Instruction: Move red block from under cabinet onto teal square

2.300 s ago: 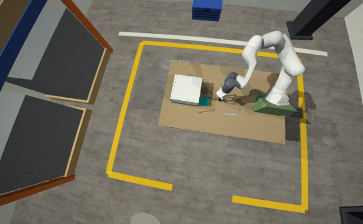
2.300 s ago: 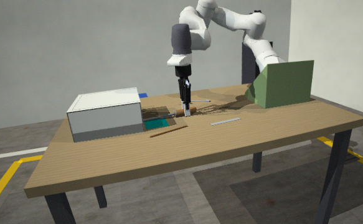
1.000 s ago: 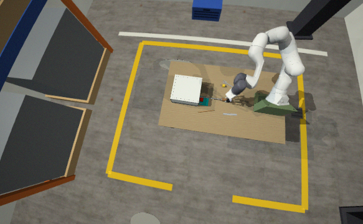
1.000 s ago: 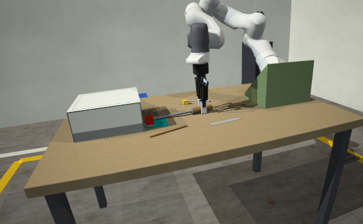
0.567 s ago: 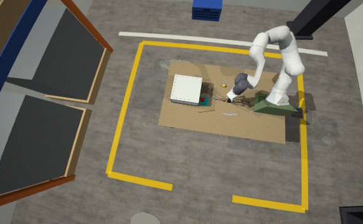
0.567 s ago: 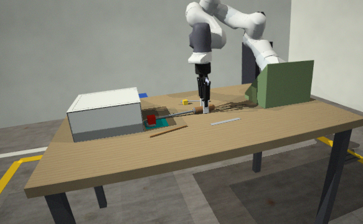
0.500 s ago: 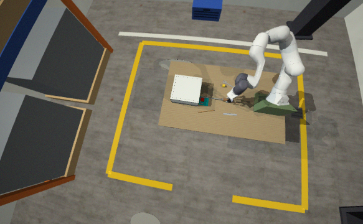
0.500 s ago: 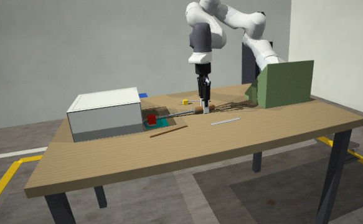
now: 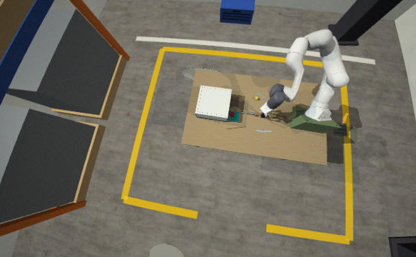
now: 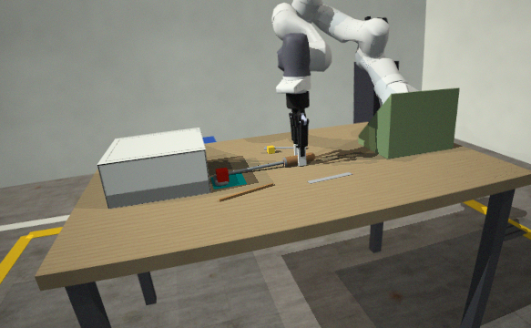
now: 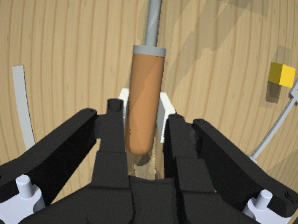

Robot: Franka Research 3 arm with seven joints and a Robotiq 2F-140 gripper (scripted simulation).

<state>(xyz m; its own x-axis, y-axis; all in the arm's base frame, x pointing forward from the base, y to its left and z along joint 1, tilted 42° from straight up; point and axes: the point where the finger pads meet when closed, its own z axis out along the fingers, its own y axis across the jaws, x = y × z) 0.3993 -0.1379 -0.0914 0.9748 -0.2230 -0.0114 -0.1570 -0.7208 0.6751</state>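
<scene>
The hook tool lies 130 mm ahead of my hand, 20 mm to the left of it and 20 mm below it. From my hand the other things lie so: yellow cube (180 mm to the right, 30 mm ahead, 20 mm below); then flat grey bar (160 mm to the left, 40 mm below, 20 mm behind); then grey fork-like tool (190 mm to the right, 40 mm behind, 30 mm below).
</scene>
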